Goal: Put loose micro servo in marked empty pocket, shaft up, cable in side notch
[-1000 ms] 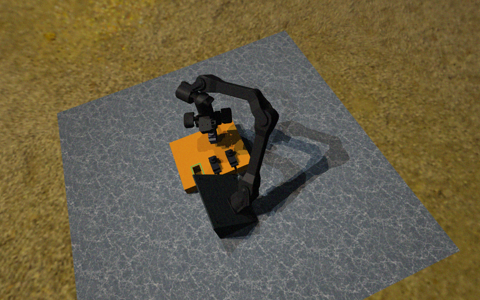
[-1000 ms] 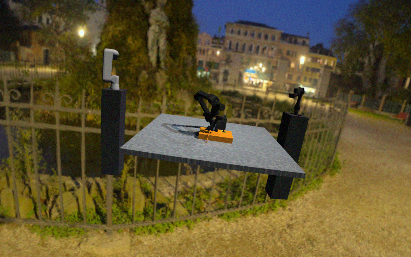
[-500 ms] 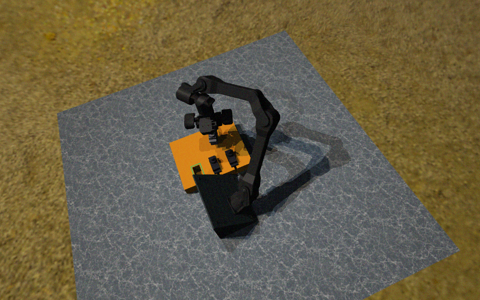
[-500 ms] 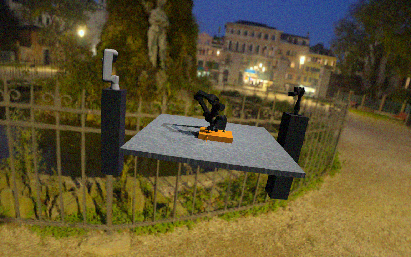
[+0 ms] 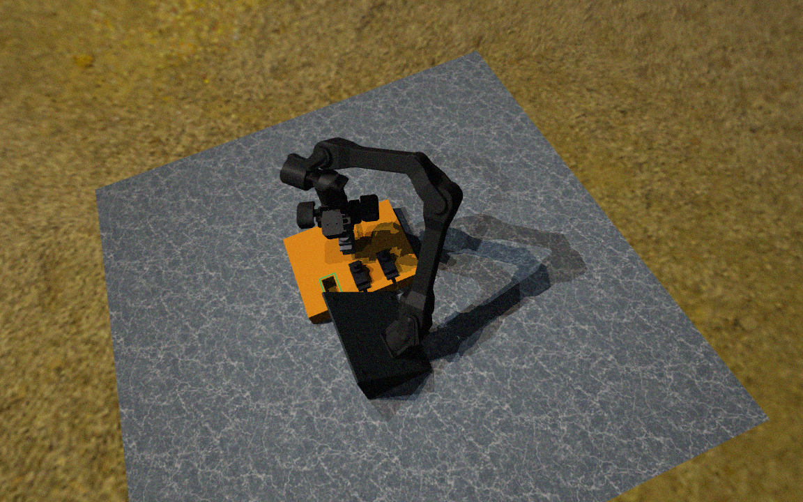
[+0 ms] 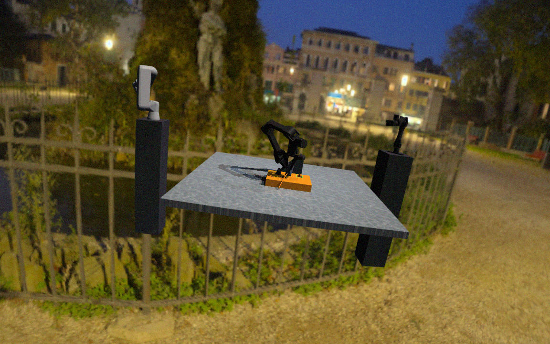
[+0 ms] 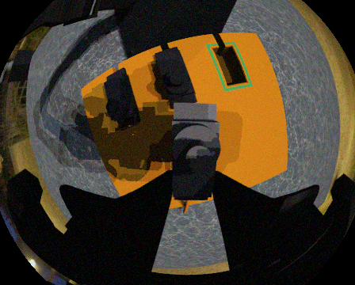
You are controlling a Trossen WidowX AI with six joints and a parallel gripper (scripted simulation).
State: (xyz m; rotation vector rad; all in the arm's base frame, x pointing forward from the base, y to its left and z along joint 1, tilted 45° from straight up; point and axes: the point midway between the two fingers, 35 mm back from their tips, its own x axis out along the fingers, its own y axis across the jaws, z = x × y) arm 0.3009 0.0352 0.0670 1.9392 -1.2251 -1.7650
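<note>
Right now the orange deck is 100 mm below my gripper tip, 20 mm ahead of it and 10 mm to the left of it.
</note>
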